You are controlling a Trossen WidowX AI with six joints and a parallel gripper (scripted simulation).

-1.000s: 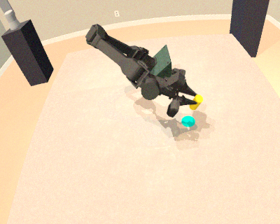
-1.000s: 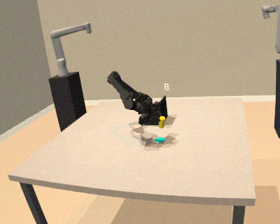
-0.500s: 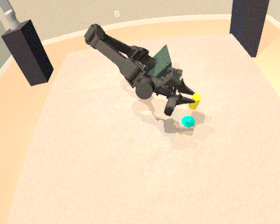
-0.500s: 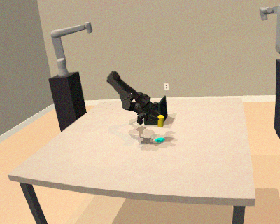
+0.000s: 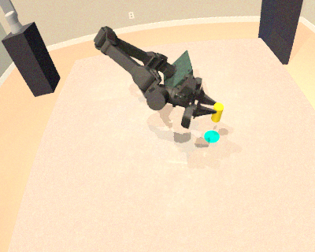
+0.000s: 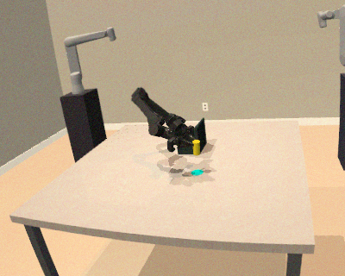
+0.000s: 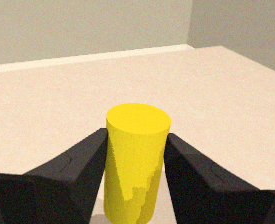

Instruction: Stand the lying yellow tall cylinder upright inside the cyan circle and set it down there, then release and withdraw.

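The cyan circle is 1 cm behind my gripper tip, 1 cm to the right of it and 15 cm below it. From my gripper tip the other things lie so: yellow cylinder: 2 cm below.
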